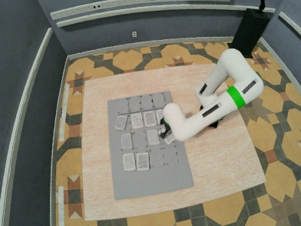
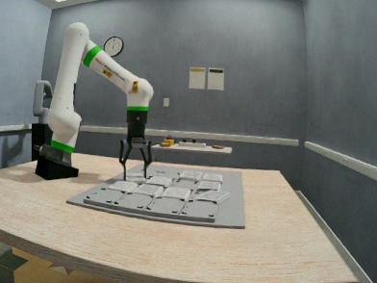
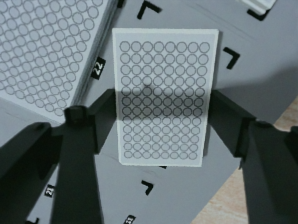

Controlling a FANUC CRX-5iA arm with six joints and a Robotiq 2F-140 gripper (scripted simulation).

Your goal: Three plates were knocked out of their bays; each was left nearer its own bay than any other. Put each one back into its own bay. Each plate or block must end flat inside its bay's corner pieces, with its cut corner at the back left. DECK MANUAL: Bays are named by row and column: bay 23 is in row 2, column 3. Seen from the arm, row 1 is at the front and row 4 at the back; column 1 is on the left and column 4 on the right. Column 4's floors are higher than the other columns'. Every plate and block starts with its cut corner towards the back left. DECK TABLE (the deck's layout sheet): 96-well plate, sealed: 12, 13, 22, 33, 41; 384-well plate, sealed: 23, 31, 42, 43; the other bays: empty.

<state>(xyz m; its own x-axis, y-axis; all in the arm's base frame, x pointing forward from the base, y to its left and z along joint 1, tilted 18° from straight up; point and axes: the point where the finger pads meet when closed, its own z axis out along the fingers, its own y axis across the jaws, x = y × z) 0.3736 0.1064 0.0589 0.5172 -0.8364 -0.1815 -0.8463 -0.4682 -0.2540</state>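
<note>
Now: hand 20 mm above the plate.
</note>
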